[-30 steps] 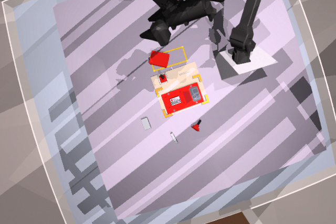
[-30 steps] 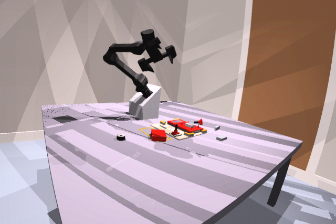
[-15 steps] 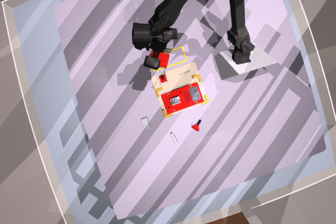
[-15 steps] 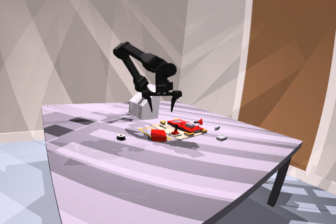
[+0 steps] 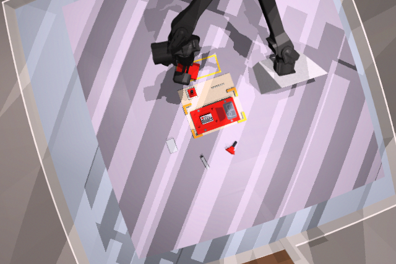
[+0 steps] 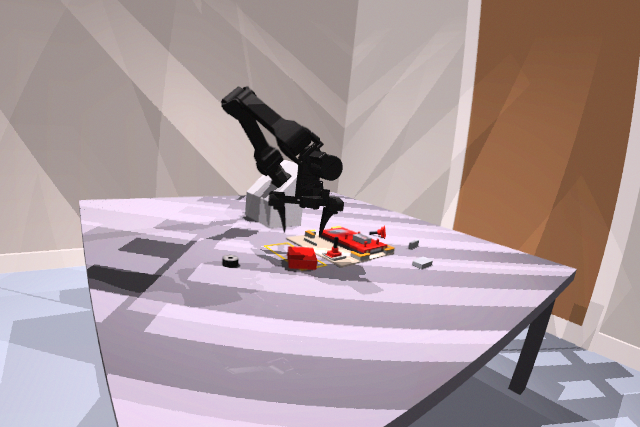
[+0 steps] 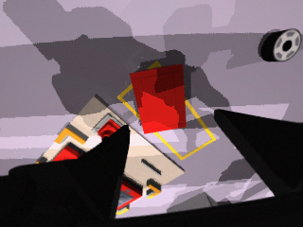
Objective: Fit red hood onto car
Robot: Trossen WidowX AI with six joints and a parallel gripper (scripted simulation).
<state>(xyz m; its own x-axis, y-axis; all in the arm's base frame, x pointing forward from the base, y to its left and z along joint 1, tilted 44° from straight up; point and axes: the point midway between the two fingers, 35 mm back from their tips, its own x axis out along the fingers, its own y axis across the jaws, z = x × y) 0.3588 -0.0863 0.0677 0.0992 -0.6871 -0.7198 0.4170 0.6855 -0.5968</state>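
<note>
Right now my gripper tip is 60 mm above the red hood. Also, from my gripper tip: grey engine block (30 mm behind, 240 mm to the left, 50 mm below); then black wheel (30 mm behind, 180 mm to the right, 70 mm below); then jig (70 mm behind, 200 mm to the left, 70 mm below).
</note>
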